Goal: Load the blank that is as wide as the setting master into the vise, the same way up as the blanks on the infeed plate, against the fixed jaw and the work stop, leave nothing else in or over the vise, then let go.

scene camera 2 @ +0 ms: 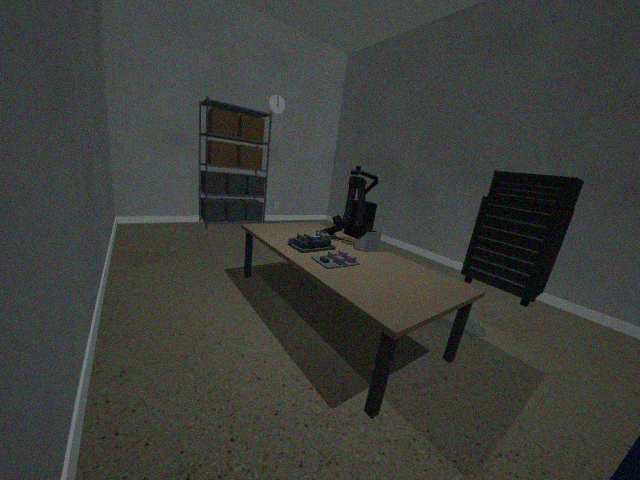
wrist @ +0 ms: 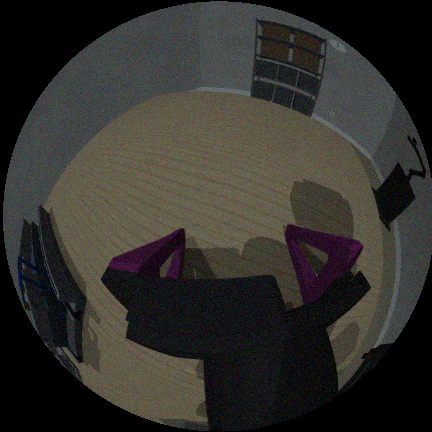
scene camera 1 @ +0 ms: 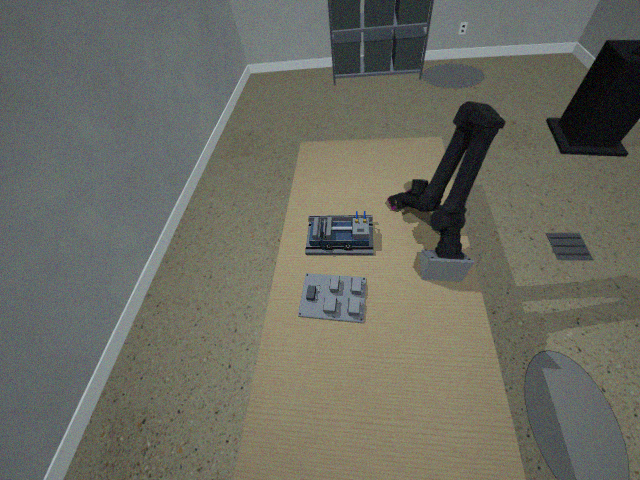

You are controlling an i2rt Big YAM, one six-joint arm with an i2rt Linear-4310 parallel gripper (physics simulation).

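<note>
The vise (scene camera 1: pixel 341 236) (scene camera 2: pixel 311 242) (wrist: pixel 50 290) is a dark blue and grey unit on the table, with grey upright bars at its left and a grey block with two blue pegs at its right in scene camera 1. Whether a blank is in it is too small to tell. The infeed plate (scene camera 1: pixel 316 311) lies in front of the vise, with several light grey blanks (scene camera 1: pixel 329 303) (scene camera 1: pixel 354 305) and a darker block (scene camera 1: pixel 311 292) standing on it. Their exact widths cannot be told. My gripper (scene camera 1: pixel 391 203) (wrist: pixel 237 232) is open and empty, above the table, right of and behind the vise.
The arm's grey base (scene camera 1: pixel 445 268) (scene camera 2: pixel 368 241) stands at the right of the table (scene camera 1: pixel 372 392) (scene camera 2: pixel 403 289). A shelf unit (scene camera 1: pixel 379 27) (scene camera 2: pixel 235 139) stands by the far wall. A black cabinet (scene camera 1: pixel 594 103) stands on the floor at the right.
</note>
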